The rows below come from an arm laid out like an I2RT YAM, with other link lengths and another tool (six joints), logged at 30 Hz.
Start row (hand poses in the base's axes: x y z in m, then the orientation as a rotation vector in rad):
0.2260 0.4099 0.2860 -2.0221 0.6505 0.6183
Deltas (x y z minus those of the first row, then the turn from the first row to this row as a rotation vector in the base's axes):
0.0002 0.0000 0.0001 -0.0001 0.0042 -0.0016
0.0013 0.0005 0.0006 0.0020 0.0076 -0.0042
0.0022 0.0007 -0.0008 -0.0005 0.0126 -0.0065
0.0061 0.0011 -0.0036 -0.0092 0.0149 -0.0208
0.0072 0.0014 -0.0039 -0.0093 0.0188 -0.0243
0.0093 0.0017 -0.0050 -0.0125 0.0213 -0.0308
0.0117 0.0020 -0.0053 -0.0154 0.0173 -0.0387
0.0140 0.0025 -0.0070 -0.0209 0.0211 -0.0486
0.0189 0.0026 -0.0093 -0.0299 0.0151 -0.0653
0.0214 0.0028 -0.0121 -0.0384 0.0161 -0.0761
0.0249 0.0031 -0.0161 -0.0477 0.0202 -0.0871
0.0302 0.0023 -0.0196 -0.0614 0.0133 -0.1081
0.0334 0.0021 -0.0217 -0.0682 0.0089 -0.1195
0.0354 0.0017 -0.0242 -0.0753 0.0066 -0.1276
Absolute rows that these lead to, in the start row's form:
0.2262 0.4099 0.2861 -2.0207 0.6546 0.6217
0.2273 0.4104 0.2866 -2.0169 0.6582 0.6242
0.2282 0.4106 0.2852 -2.0173 0.6645 0.6276
0.2321 0.4110 0.2824 -2.0185 0.6835 0.6197
0.2332 0.4113 0.2821 -2.0163 0.6893 0.6217
0.2353 0.4116 0.2810 -2.0158 0.6985 0.6197
0.2377 0.4119 0.2807 -2.0157 0.7050 0.6102
0.2400 0.4124 0.2790 -2.0155 0.7193 0.6071
0.2449 0.4125 0.2767 -2.0172 0.7358 0.5889
0.2474 0.4127 0.2739 -2.0197 0.7505 0.5816
0.2509 0.4130 0.2699 -2.0222 0.7677 0.5772
0.2562 0.4122 0.2664 -2.0259 0.7899 0.5542
0.2594 0.4120 0.2643 -2.0274 0.8012 0.5412
0.2614 0.4116 0.2618 -2.0302 0.8107 0.5322

